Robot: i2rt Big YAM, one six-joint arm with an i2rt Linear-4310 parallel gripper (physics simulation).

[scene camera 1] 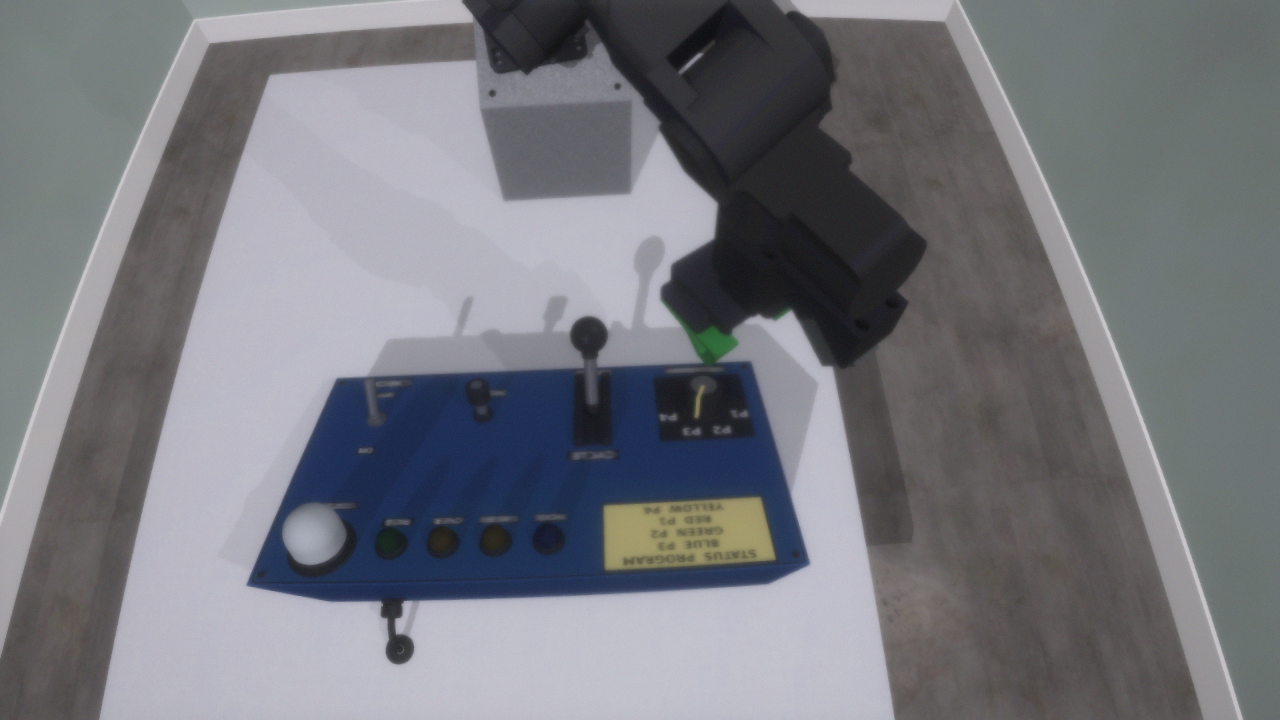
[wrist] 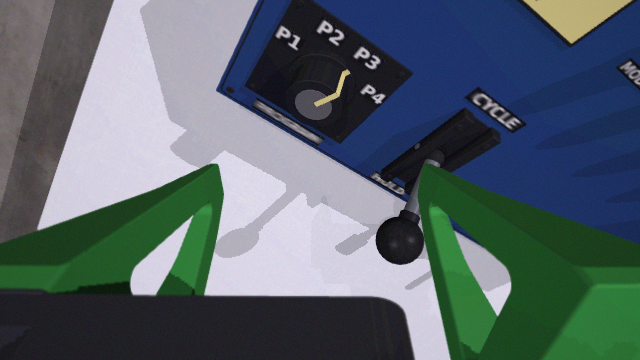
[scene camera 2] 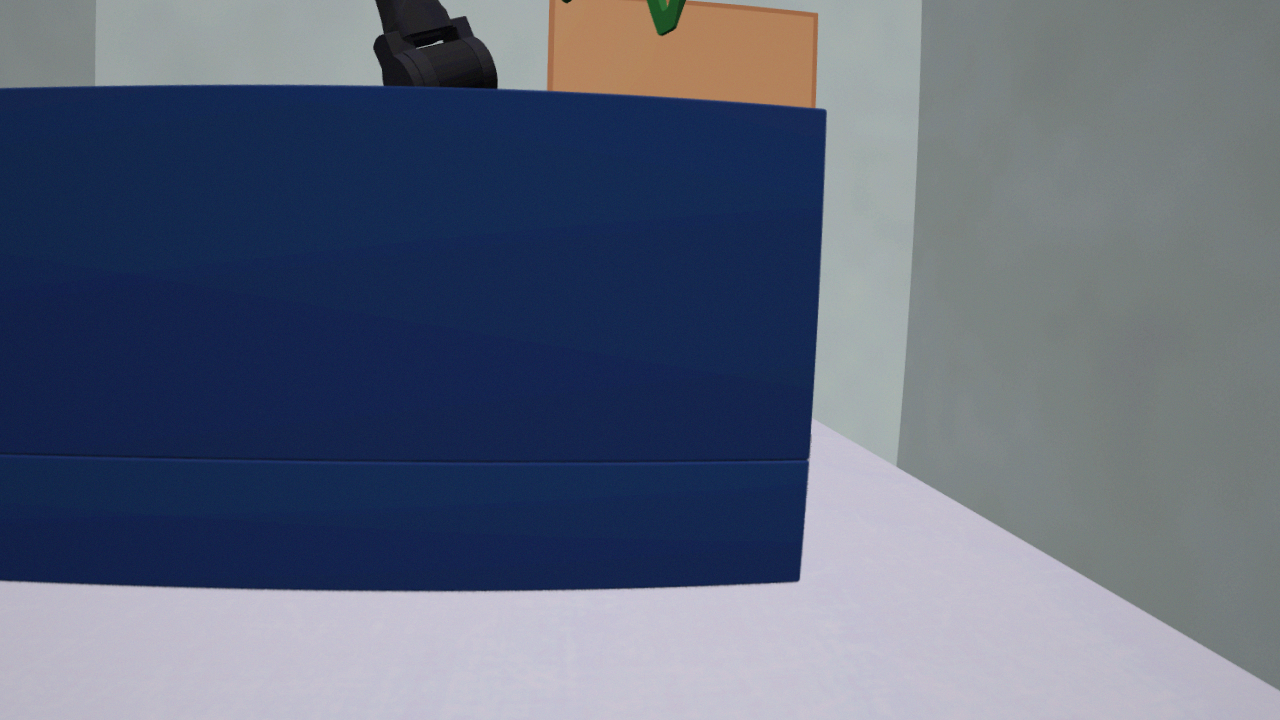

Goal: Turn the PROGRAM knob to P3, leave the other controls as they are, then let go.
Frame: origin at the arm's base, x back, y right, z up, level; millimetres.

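Where they show: gripper, between the fingertips: (scene camera 1: 738, 337) (wrist: 320, 178) (scene camera 2: 621, 16); arm's base, origin of its link: (scene camera 1: 534, 31).
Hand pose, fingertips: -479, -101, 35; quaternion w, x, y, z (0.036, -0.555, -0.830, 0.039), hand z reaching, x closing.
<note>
Things, the pixels of their top centre, and the offset from my fingertips, as dx, dy, dz. "spot": a spot on its surface instead.
- PROGRAM knob, centre of its top: (wrist: 318, 102) (scene camera 1: 705, 386) +17, +7, -141
- CYCLE lever, centre of its top: (wrist: 404, 256) (scene camera 1: 587, 326) +97, +114, -107
- toggle switch, centre of its top: (scene camera 1: 365, 392) +93, +359, -143
- small black control, centre of its top: (scene camera 1: 474, 394) +60, +243, -135
- white dome, a spot on its surface: (scene camera 1: 314, 533) spot: -67, +387, -67
- yellow status card, centre of its top: (scene camera 1: 688, 529) -129, +70, -96
The PROGRAM knob (scene camera 1: 703, 385) (wrist: 313, 104) is a dark round knob with a grey top and a pale yellow pointer line. It sits on a black plate marked P1 to P4, and its pointer faces the P3 mark in scene camera 1 and the wrist view. My gripper (scene camera 1: 729, 340) (scene camera 2: 614, 13) (wrist: 320, 178) has green fingers and is open and empty. It is above and off the panel's edge beside the knob, apart from the knob. The black ball of the CYCLE lever (scene camera 1: 588, 335) (wrist: 399, 240) shows beside one finger in the wrist view; whether they touch is unclear.
The blue panel (scene camera 1: 501, 474) (scene camera 2: 402, 313) (wrist: 440, 40) also carries a toggle switch (scene camera 1: 373, 402), a small black control (scene camera 1: 477, 394), a white dome (scene camera 1: 314, 533), several lamps and a yellow status card (scene camera 1: 687, 534). The grey arm pedestal (scene camera 1: 562, 147) stands beyond it.
</note>
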